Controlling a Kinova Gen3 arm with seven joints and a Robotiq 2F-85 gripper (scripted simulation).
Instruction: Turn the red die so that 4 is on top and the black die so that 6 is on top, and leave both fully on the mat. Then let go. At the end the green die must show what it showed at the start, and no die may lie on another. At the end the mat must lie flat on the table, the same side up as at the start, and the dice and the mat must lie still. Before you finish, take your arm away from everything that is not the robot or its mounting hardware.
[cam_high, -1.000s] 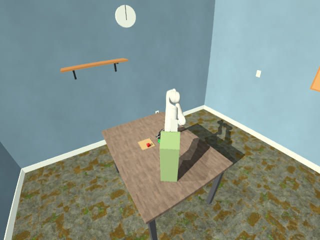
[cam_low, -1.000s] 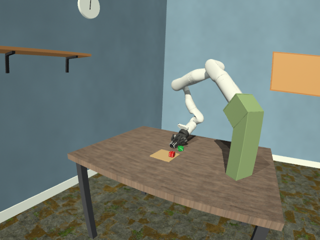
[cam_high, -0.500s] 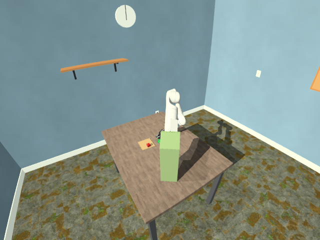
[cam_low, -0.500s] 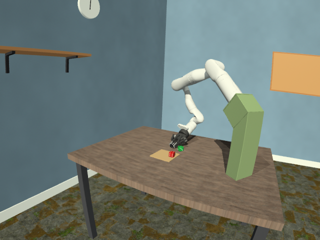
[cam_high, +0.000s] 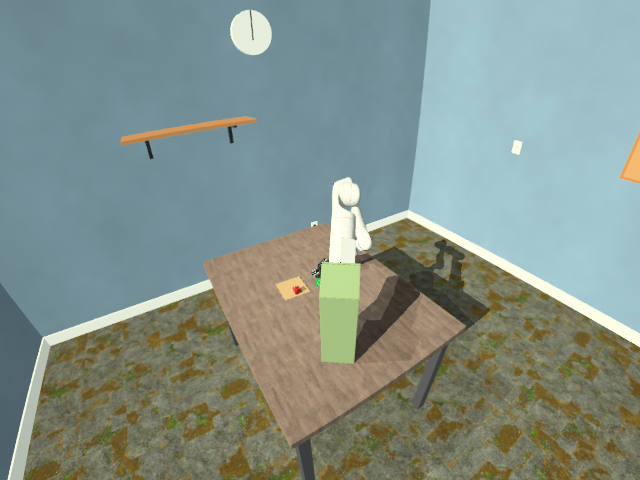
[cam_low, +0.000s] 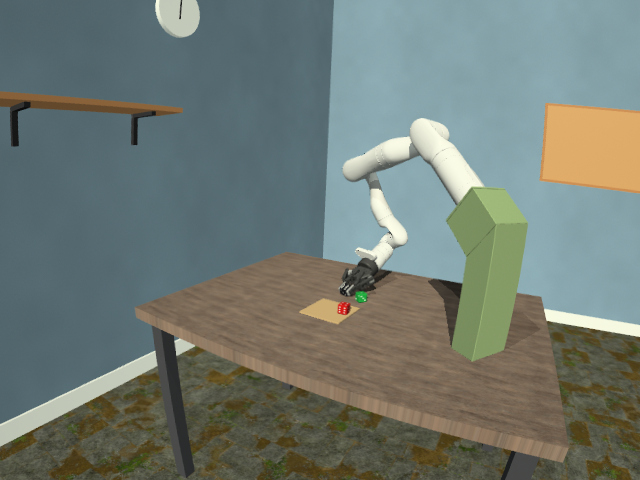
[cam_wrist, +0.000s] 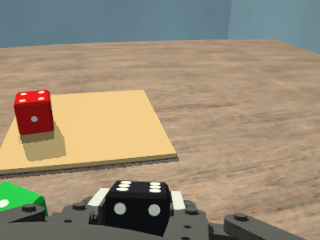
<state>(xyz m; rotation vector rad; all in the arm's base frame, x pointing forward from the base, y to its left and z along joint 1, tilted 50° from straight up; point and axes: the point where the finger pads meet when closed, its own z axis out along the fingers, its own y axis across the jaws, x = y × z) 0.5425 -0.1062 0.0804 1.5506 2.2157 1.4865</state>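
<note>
My gripper is now right at the black die. Also, from my hand: tan mat: 150 mm to the left, 20 mm below, 10 mm behind; green die: 60 mm behind, 20 mm to the left, 10 mm below; red die: 150 mm to the left, 60 mm behind, 10 mm below.
</note>
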